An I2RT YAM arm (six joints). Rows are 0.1 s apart.
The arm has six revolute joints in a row. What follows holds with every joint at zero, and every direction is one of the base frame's. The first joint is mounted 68 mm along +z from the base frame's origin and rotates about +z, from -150 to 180 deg. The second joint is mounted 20 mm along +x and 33.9 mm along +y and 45.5 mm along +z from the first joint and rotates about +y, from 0 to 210 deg. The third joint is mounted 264 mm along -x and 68.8 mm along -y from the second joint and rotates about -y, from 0 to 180 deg. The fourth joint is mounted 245 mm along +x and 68.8 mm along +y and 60 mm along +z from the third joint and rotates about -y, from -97 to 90 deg. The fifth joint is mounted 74 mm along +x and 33.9 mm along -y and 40.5 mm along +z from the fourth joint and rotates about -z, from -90 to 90 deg. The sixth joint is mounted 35.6 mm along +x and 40.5 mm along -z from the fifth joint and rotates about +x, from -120 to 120 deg. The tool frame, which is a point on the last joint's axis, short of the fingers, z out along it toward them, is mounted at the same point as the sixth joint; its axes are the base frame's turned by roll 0, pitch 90 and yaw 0 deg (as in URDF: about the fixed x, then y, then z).
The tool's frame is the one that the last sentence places.
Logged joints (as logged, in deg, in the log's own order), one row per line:
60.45, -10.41, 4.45, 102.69, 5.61, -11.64
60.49, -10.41, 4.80, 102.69, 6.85, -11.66
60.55, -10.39, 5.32, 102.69, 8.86, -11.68
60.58, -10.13, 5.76, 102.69, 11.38, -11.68
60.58, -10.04, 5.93, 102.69, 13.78, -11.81
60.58, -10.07, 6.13, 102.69, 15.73, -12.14
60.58, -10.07, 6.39, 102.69, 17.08, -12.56
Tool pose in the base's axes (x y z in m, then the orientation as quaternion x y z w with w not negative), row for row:
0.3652, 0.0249, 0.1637, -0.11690, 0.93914, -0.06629, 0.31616
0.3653, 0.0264, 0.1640, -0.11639, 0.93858, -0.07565, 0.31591
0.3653, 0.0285, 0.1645, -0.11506, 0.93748, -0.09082, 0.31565
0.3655, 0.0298, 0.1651, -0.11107, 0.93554, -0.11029, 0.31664
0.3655, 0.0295, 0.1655, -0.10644, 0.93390, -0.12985, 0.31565
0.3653, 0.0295, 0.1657, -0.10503, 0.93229, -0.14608, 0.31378
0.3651, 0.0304, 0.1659, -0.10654, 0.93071, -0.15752, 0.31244
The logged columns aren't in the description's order. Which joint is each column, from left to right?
Columns, left to right: joint 3, joint 4, joint 1, joint 2, joint 5, joint 6.
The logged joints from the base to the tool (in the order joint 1, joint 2, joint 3, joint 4, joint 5, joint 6), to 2 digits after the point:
4.45, 102.69, 60.45, -10.41, 5.61, -11.64
4.80, 102.69, 60.49, -10.41, 6.85, -11.66
5.32, 102.69, 60.55, -10.39, 8.86, -11.68
5.76, 102.69, 60.58, -10.13, 11.38, -11.68
5.93, 102.69, 60.58, -10.04, 13.78, -11.81
6.13, 102.69, 60.58, -10.07, 15.73, -12.14
6.39, 102.69, 60.58, -10.07, 17.08, -12.56

